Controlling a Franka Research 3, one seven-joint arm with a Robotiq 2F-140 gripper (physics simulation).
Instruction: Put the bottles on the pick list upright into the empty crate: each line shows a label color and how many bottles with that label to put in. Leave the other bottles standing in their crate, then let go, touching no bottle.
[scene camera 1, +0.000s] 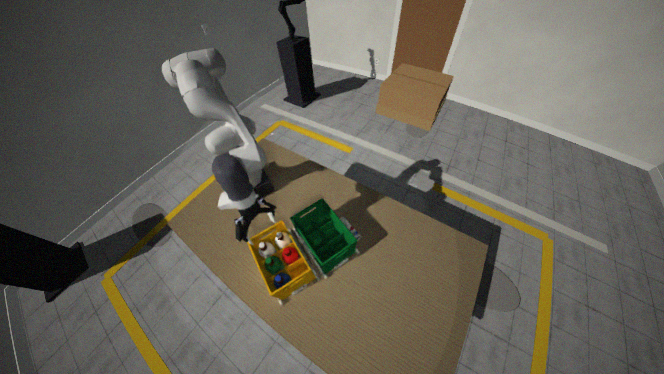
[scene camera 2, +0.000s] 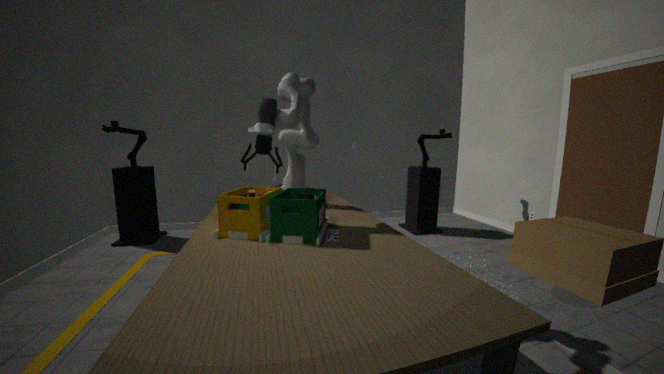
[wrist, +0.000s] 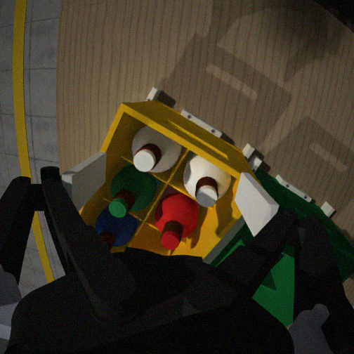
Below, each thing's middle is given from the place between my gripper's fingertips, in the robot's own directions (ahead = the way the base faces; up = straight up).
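Scene:
The red bottle (wrist: 176, 215) is 13 cm below my hand, 12 cm ahead of it and 1 cm to the left of it. There's a green bottle (wrist: 131, 190) too, and that's 13 cm below my hand, 9 cm ahead of it and 7 cm to the right of it. The blue bottle (wrist: 114, 231) is also 13 cm below my hand, but 17 cm ahead of it and 10 cm to the right of it.

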